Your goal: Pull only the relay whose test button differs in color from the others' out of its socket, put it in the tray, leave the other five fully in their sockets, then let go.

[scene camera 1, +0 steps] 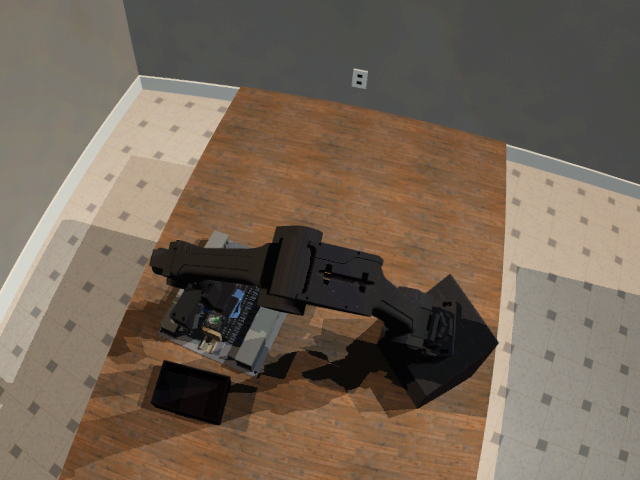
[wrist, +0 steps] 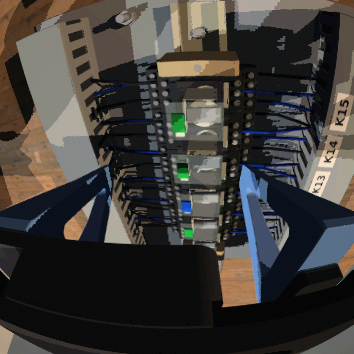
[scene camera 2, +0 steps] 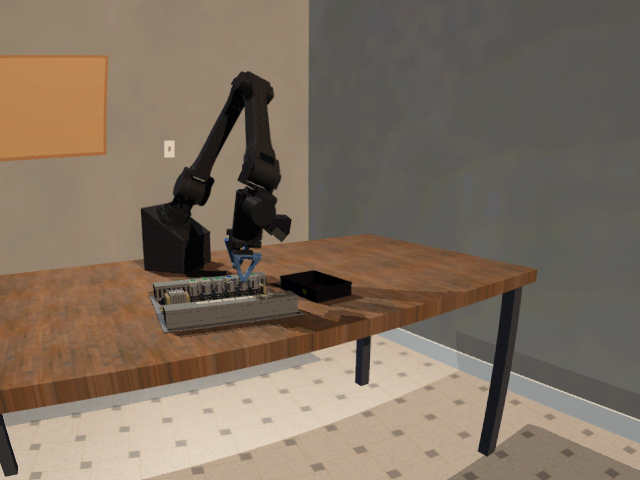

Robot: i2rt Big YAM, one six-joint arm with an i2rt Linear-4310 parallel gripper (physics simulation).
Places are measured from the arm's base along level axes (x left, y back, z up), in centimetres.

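Pixels of known places: gripper, fingertip midpoint: (scene camera 1: 223,309) (wrist: 175,173) (scene camera 2: 239,275); arm's base at its link origin: (scene camera 1: 436,328) (scene camera 2: 173,220).
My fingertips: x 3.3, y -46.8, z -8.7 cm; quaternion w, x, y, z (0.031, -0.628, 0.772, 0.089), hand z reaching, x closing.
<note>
Ahead of a thing's pixels: the offset from my fingertips to its top centre. "spot": to the spot under its first point.
The relay with the blue test button @(spot: dx -5.0, dy -0.9, dz -1.9 cm) (wrist: 204,205) (scene camera 2: 230,284) sits in the row on the panel, between relays with green buttons. Two green-button relays @(dx +3.1, dy -1.6, dz +0.1 cm) (wrist: 205,117) (wrist: 204,170) are on its far side in the wrist view, and another @(dx -8.9, dy -0.1, dz +0.1 cm) (wrist: 204,231) is on its near side. The rest of the row is hidden behind the gripper body there. My gripper (wrist: 175,173) (scene camera 2: 242,277) is open and empty, pointing down, with its blue fingers on either side of the row. The black tray @(dx +20.4, dy -2.0, dz -3.4 cm) (scene camera 1: 225,400) (scene camera 2: 336,291) stands on the table beside the panel, with no relay visible in it.
Grey wire ducts (scene camera 1: 253,345) (scene camera 2: 232,312) run along both sides of the relay row. A tan end block @(dx +5.1, dy -1.8, dz -2.8 cm) (wrist: 198,68) closes the row at its tray end. Blue and black wires run to both sides. Labels K15 @(spot: dx +2.1, dy -10.7, dz -2.6 cm) (wrist: 342,110), K14 and K13 show on the right duct.
</note>
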